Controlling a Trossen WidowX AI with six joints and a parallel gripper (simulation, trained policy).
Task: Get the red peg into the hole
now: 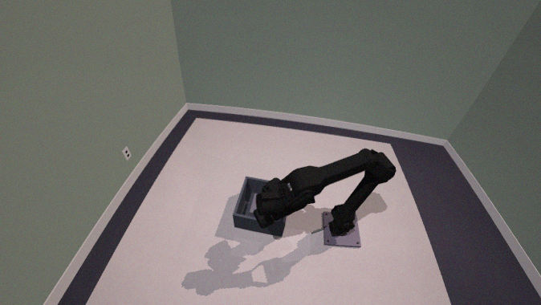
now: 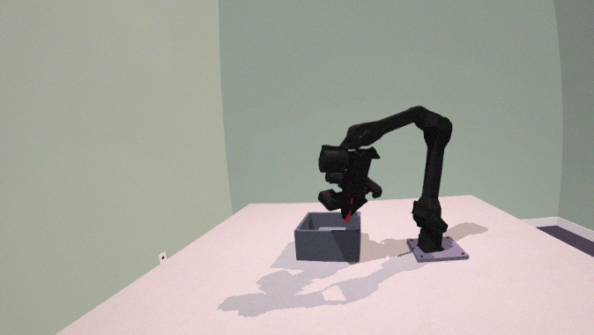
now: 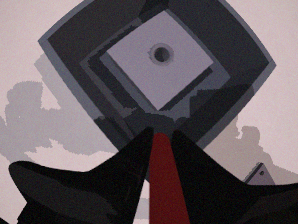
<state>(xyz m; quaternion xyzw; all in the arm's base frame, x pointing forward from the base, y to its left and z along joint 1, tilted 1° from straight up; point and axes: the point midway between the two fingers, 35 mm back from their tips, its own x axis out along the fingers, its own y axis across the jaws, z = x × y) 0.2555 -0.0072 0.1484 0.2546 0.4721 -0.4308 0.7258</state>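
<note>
Right now the grey plate is 40 mm ahead of my gripper tip, 70 mm to the right of it and 80 mm below it. Also, from my gripper tip: red peg 10 mm behind, 20 mm to the left, 30 mm above; then dark grey box 40 mm ahead, 70 mm to the right, 100 mm below.
</note>
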